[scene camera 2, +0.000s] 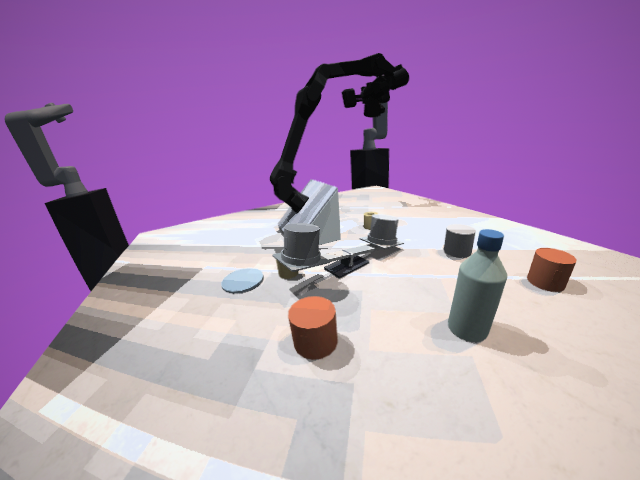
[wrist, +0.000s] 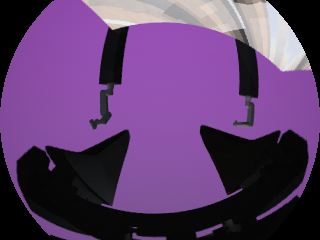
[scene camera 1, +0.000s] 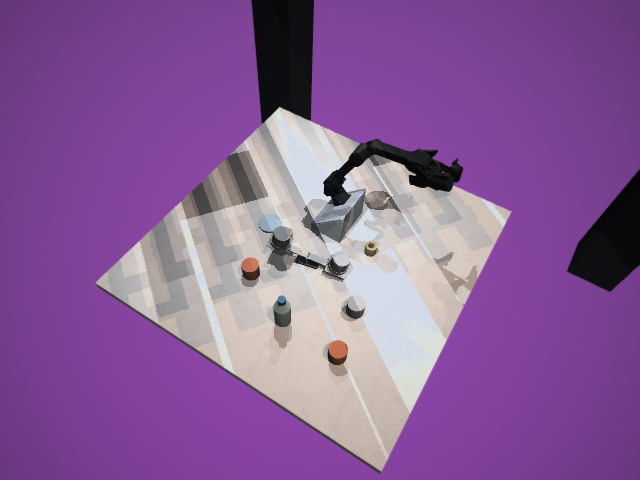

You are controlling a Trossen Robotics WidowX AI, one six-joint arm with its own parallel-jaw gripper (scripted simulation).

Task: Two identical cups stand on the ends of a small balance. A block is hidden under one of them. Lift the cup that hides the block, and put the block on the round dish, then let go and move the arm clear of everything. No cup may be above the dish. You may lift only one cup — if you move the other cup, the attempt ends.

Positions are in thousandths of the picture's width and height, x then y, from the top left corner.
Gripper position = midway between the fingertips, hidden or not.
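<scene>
Scene camera 1 shows a black balance (scene camera 1: 471, 543). In scene camera 2 the balance (scene camera 2: 532, 559) appears again, with a bottle (scene camera 2: 752, 580), a pale blue round dish (scene camera 2: 379, 584) and the gripper (scene camera 2: 557, 214), which is open and holds nothing. The wrist view shows the gripper (wrist: 517, 548) as well; the black balance is out of frame in the wrist view, and the bottle is out of frame in the wrist view too.
</scene>
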